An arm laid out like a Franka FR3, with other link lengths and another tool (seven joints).
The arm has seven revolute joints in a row. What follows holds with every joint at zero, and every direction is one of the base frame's.
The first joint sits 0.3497 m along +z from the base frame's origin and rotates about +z.
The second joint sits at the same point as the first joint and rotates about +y.
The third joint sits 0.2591 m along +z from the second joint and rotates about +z.
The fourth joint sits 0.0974 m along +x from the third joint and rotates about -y.
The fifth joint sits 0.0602 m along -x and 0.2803 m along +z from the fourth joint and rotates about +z.
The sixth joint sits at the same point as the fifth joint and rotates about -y.
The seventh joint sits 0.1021 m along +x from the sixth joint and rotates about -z.
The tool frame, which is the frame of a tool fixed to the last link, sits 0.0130 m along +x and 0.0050 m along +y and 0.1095 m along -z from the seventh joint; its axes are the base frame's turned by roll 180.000, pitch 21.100 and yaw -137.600 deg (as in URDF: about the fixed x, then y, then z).
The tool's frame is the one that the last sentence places.
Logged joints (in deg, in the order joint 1, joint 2, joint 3, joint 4, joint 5, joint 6, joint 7), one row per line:
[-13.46 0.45 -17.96 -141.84 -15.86 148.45 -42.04]
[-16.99 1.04 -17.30 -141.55 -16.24 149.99 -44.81]
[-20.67 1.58 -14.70 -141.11 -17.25 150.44 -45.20]
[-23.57 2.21 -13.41 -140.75 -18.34 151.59 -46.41]
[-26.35 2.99 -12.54 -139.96 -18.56 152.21 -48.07]
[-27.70 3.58 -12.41 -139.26 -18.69 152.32 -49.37]
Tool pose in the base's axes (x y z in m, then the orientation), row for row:
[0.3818 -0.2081 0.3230 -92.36 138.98 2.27]
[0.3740 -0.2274 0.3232 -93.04 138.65 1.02]
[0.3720 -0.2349 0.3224 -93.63 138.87 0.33]
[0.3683 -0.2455 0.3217 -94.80 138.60 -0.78]
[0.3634 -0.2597 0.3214 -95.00 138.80 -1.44]
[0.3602 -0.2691 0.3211 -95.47 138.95 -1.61]
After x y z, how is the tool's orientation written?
As a rotation vector, in degrees.
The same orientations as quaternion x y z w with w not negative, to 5 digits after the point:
[-0.54981 0.82734 0.01351 0.11419]
[-0.55361 0.82500 0.00607 0.11340]
[-0.55570 0.82420 0.00196 0.10899]
[-0.56142 0.82081 -0.00462 0.10521]
[-0.56180 0.82082 -0.00852 0.10276]
[-0.56347 0.82009 -0.00950 0.09936]

